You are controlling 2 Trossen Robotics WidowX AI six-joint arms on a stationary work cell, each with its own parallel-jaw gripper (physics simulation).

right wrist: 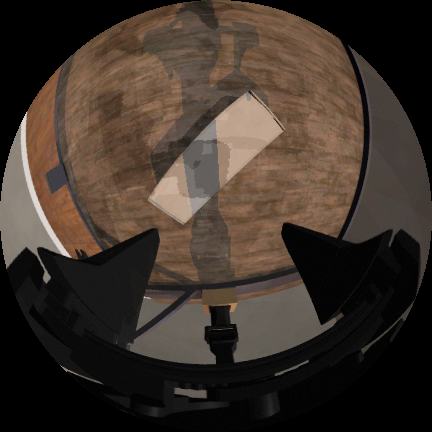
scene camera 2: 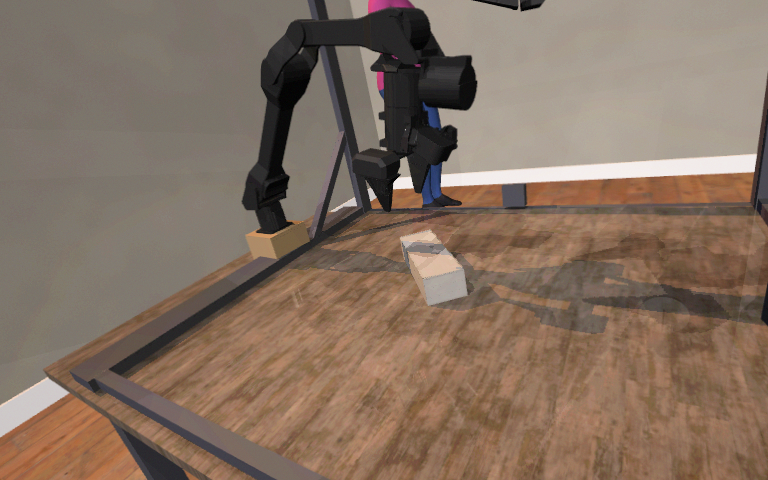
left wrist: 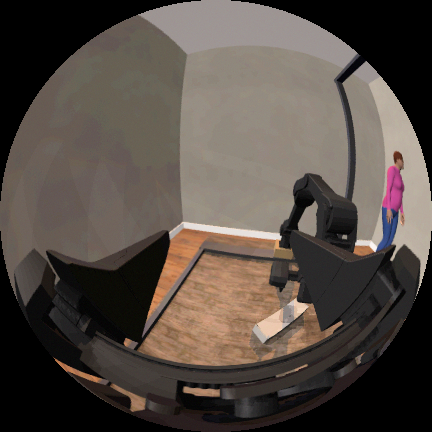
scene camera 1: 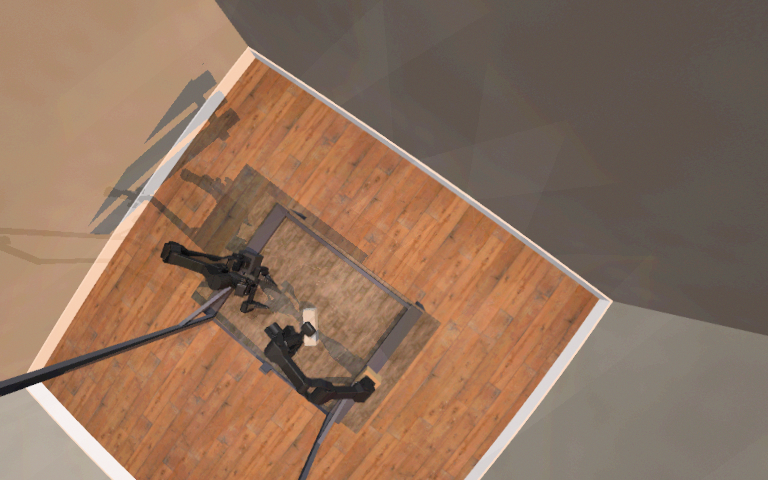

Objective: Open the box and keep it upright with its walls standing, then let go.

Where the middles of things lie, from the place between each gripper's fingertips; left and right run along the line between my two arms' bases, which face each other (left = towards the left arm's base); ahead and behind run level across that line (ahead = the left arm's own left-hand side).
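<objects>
The tan arm base block [scene camera 2: 276,245] is 380 mm to the right of my right hand, 10 mm ahead of it and 100 mm below it. By its middle, the block is nearer to my right hand than to my left hand.
My left hand is 13 cm past the block, 58 cm to the left of it and 36 cm above it.
</objects>
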